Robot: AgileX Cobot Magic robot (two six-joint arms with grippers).
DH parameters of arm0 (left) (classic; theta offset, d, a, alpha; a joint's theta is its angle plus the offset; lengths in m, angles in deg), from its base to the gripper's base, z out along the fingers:
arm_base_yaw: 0 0.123 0 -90
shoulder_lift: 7.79 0 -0.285 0
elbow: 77.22 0 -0.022 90
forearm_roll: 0 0.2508 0 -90
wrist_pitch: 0 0 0.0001 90
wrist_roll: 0 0.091 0 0
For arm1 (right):
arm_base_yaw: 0 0.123 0 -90
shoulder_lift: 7.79 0 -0.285 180
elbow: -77.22 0 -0.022 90
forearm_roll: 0 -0.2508 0 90
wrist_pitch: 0 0 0.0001 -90
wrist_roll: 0 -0.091 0 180
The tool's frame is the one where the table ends.
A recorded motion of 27 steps. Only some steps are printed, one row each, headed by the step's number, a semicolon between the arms.
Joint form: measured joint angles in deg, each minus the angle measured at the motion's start. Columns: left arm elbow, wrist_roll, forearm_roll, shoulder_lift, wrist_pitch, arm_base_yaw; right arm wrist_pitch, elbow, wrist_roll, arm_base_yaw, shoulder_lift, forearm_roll.
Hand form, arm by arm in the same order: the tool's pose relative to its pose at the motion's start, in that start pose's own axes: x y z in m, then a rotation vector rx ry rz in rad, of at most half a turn. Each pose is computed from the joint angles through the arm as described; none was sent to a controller.
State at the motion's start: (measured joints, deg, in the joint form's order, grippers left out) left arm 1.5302 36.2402 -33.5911 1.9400 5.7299 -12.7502; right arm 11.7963 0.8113 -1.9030 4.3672 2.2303 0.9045
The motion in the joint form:
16: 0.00 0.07 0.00 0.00 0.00 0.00; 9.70 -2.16 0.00 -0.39 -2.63 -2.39
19: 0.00 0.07 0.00 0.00 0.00 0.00; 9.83 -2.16 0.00 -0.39 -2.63 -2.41
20: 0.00 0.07 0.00 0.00 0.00 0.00; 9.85 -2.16 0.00 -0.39 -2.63 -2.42
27: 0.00 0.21 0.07 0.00 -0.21 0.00; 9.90 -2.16 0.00 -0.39 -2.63 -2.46
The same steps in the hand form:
16: 0.0000 0.0000 0.0000 0.0000 0.0000 0.0012; 0.0257 0.0003 -0.0019 0.0000 0.1611 0.0415
19: 0.0000 0.0000 0.0000 0.0000 0.0000 0.0012; 0.0259 0.0004 -0.0019 -0.0001 0.1634 0.0418
20: 0.0000 0.0000 0.0000 0.0000 0.0000 0.0012; 0.0259 0.0004 -0.0019 -0.0001 0.1637 0.0420
27: -0.0003 0.0002 0.0000 -0.0023 -0.0029 0.0049; 0.0260 0.0004 -0.0020 -0.0003 0.1646 0.0427

